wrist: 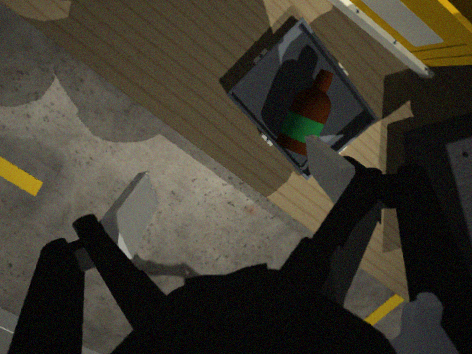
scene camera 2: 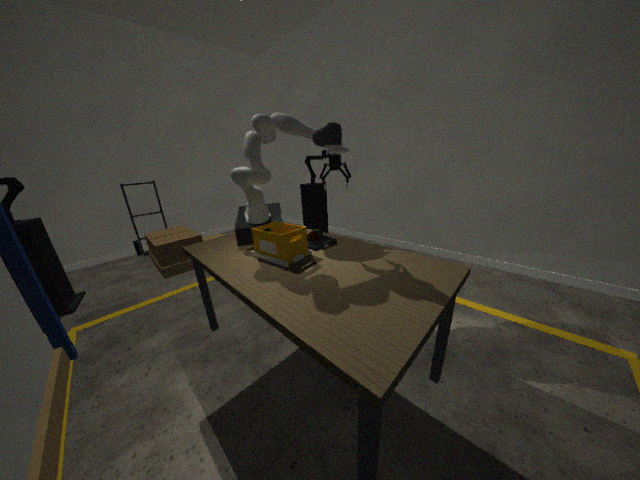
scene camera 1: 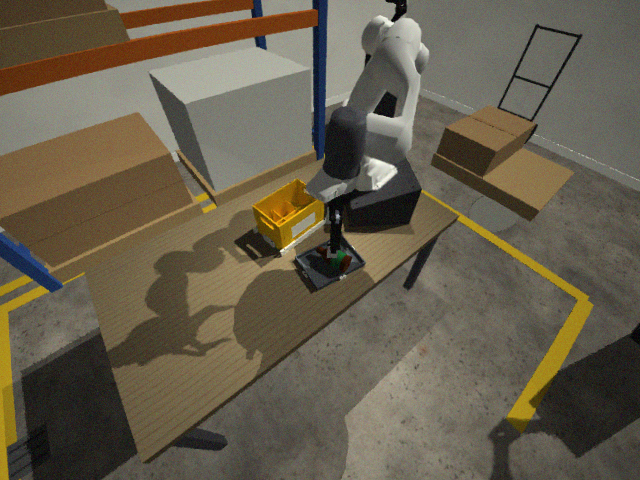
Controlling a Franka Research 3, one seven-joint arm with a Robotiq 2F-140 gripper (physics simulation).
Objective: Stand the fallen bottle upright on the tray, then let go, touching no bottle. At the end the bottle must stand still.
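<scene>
The brown bottle with a green band [scene camera 1: 338, 260] [scene camera 2: 313, 235] [wrist: 302, 127] lies on its side in the dark grey tray [scene camera 1: 310, 272] [scene camera 2: 327, 241] [wrist: 250, 92]. In the wrist view its neck points up and to the right, towards the side by the yellow crate. My gripper [scene camera 1: 333, 252] [scene camera 2: 336, 181] [wrist: 228, 171] is open and empty, high above the table. In the wrist view the right fingertip overlaps the bottle's base end, and the left finger shows over the floor. The gripper hides part of the bottle in scene camera 1.
A yellow crate [scene camera 1: 268, 219] [scene camera 2: 281, 242] [wrist: 447, 30] stands on the table [scene camera 1: 206, 372] [scene camera 2: 372, 330] close beside the tray. The robot's dark base block [scene camera 1: 385, 206] is behind the tray. The table's long edge runs near the tray's other side.
</scene>
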